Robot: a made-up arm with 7 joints. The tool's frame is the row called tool.
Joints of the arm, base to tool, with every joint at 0 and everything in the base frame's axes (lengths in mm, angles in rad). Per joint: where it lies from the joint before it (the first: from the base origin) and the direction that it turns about. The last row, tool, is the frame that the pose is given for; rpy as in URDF.
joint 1: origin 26.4 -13.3 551.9 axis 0 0 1
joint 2: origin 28.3 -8.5 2.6 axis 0 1 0
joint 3: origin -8.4 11.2 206.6 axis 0 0 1
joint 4: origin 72.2 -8.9 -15.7 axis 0 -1 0
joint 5: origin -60.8 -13.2 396.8 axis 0 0 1
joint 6: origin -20 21.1 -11.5 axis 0 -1 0
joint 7: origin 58.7 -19 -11.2 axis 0 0 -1
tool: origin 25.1 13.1 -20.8 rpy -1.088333 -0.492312 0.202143
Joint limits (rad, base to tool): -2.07..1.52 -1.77..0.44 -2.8..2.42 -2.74..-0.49 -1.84..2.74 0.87..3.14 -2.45..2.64
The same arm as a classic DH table. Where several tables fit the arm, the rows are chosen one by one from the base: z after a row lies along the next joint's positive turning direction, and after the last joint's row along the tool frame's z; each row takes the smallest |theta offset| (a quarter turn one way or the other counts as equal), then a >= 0, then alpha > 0; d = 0 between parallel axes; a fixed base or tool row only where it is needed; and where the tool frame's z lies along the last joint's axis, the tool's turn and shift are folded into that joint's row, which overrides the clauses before.
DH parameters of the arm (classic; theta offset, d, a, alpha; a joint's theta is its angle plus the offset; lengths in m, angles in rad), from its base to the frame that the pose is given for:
base (fixed): -0.4667 0 0.0296 0
joint 1: 0.4667 0.5545 0.0283 -1.5708
joint 2: 0 0.0027 -0.0084 1.5708
joint 3: 0 0.1909 0.0722 1.5708
joint 4: 0 0.0221 -0.0608 -1.5708
joint 5: 0 0.3853 -0.02 1.5708
joint 6: 0 -0.0021 0.0587 1.5708
joint 7: -0.4448 0.0325 0.0283 1.992
tool (fixed): -0.5444 0.0011 0 0
Joint limits (rad, base to tool): -2.07..1.52 -1.77..0.44 -2.8..2.42 -2.74..-0.49 -1.84..2.74 0.87..3.14 -2.45..2.64

